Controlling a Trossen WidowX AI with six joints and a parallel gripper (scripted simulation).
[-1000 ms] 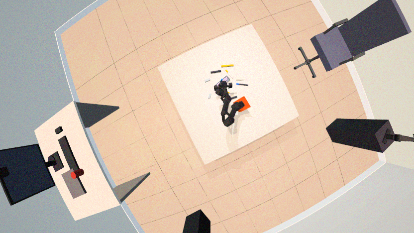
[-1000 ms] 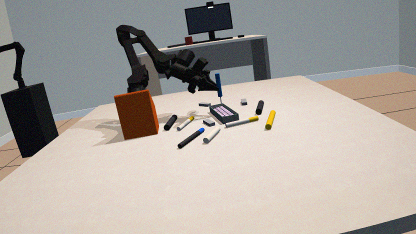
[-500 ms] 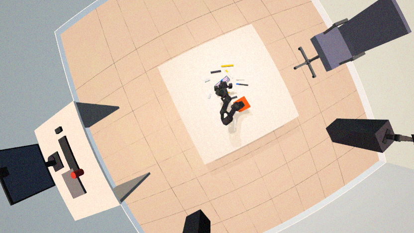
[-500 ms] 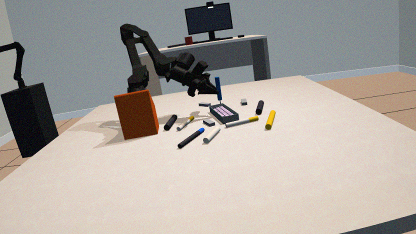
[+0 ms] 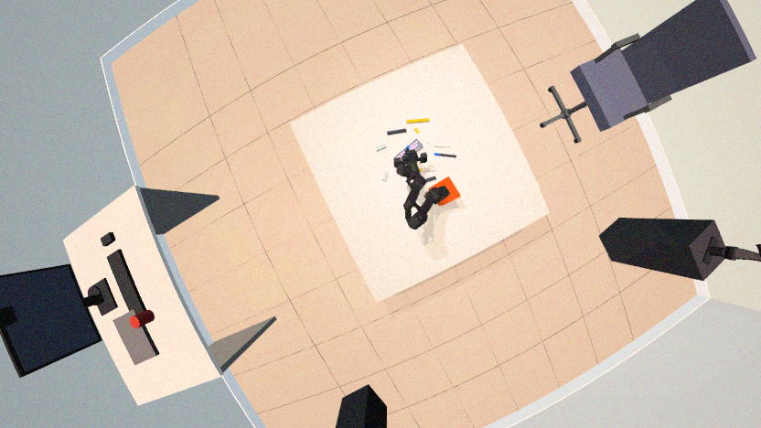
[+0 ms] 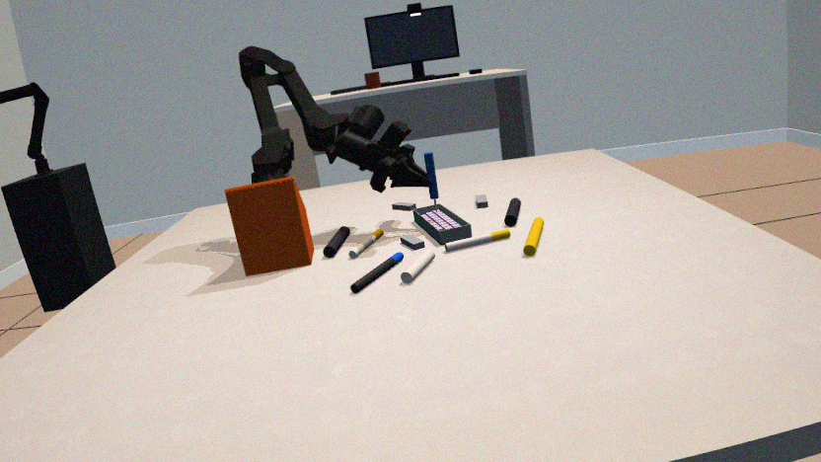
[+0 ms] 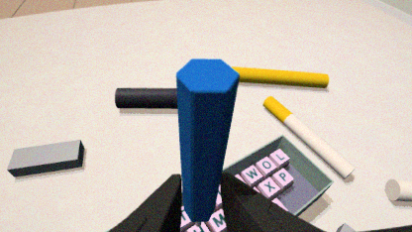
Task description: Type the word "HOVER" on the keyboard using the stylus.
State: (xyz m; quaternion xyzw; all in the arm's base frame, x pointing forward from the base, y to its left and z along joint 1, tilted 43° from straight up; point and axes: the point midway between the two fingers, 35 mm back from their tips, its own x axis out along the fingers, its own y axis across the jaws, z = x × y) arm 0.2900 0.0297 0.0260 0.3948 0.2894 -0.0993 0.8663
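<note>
Right now the grey eraser is 7 cm behind my gripper tip, 8 cm to the right of it and 8 cm below it. From my gripper tip the other things lie so: black blue-capped pen: 13 cm behind, 18 cm to the right, 8 cm below; blue stylus: 2 cm below; yellow marker: 13 cm ahead, 19 cm to the right, 8 cm below.
</note>
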